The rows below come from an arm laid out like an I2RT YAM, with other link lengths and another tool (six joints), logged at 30 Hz.
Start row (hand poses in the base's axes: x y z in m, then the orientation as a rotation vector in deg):
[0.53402, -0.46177, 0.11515, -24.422, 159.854, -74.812]
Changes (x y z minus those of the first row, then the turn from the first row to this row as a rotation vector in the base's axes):
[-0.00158, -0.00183, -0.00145, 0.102, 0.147, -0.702]
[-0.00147, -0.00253, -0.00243, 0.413, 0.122, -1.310]
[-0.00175, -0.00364, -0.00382, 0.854, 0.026, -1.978]
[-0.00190, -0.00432, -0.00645, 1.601, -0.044, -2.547]
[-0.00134, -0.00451, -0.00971, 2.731, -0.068, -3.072]
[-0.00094, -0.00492, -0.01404, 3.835, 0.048, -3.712]
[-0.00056, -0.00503, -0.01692, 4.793, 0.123, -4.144]
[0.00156, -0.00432, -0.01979, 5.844, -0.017, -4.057]
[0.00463, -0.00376, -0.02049, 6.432, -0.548, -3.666]
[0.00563, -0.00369, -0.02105, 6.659, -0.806, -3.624]
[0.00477, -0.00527, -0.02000, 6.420, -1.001, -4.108]
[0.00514, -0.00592, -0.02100, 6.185, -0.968, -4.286]
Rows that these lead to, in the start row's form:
[0.53244, -0.46360, 0.11370, -23.589, 160.433, -74.823]
[0.53255, -0.46430, 0.11272, -22.737, 160.926, -74.483]
[0.53227, -0.46541, 0.11133, -21.742, 161.457, -73.950]
[0.53212, -0.46609, 0.10870, -20.885, 162.106, -72.950]
[0.53268, -0.46628, 0.10544, -20.104, 162.950, -71.380]
[0.53308, -0.46669, 0.10111, -19.269, 163.944, -69.877]
[0.53346, -0.46680, 0.09823, -18.691, 164.702, -68.540]
[0.53558, -0.46609, 0.09536, -18.654, 165.027, -66.951]
[0.53865, -0.46553, 0.09466, -18.761, 164.635, -65.957]
[0.53965, -0.46546, 0.09410, -18.614, 164.497, -65.586]
[0.53879, -0.46704, 0.09515, -17.824, 164.489, -65.992]
[0.53916, -0.46769, 0.09415, -17.618, 164.506, -66.370]

